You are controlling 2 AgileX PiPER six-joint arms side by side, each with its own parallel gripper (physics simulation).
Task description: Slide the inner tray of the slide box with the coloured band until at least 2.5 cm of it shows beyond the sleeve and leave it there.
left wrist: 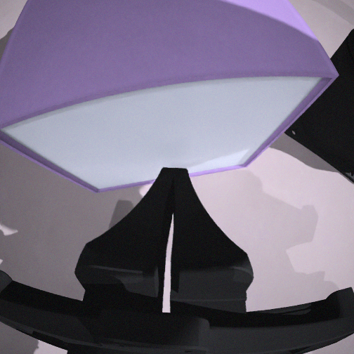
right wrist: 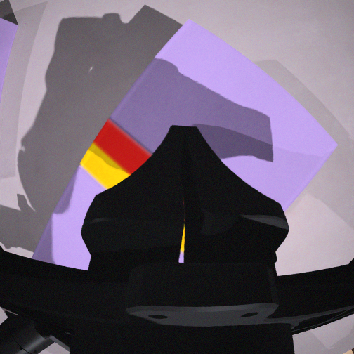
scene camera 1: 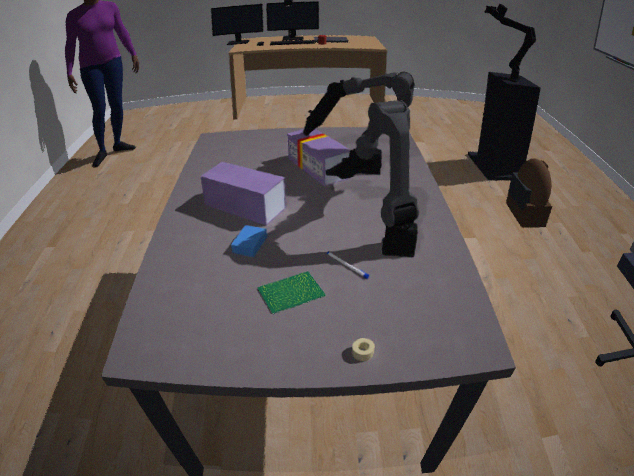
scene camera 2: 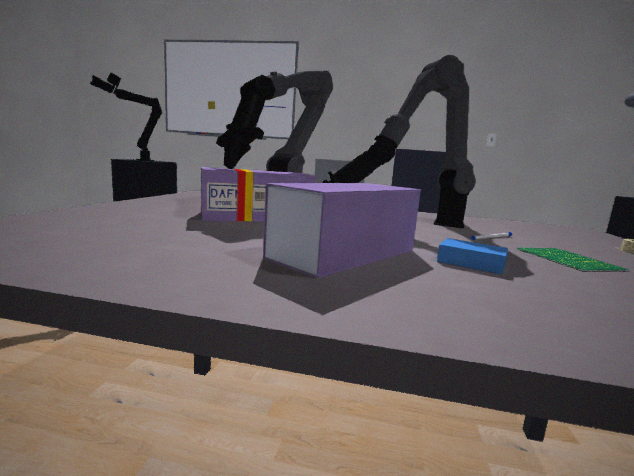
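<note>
The slide box with the red and yellow band (scene camera 1: 327, 145) (scene camera 2: 223, 175) (left wrist: 165, 55) (right wrist: 220, 100) lies far back on the table, its purple sleeve printed on one side. The pale end of its inner tray (left wrist: 165, 135) sits within the sleeve's rim in the left wrist view. My left gripper (scene camera 1: 329, 173) (left wrist: 174, 182) is shut and empty, with its tips low in front of that pale end. My right gripper (scene camera 1: 306, 133) (scene camera 2: 229, 166) (right wrist: 182, 142) is shut and empty, with its tips pointing down at the sleeve's top beside the band; contact cannot be told.
A plain purple box (scene camera 1: 233, 192) (scene camera 2: 368, 225) with a pale end lies nearer scene camera 1. A blue block (scene camera 1: 248, 240) (scene camera 2: 472, 255), a pen (scene camera 1: 348, 264) (scene camera 2: 491, 236), a green card (scene camera 1: 290, 292) (scene camera 2: 573, 259) and a tape roll (scene camera 1: 356, 353) lie on the table (scene camera 1: 230, 348).
</note>
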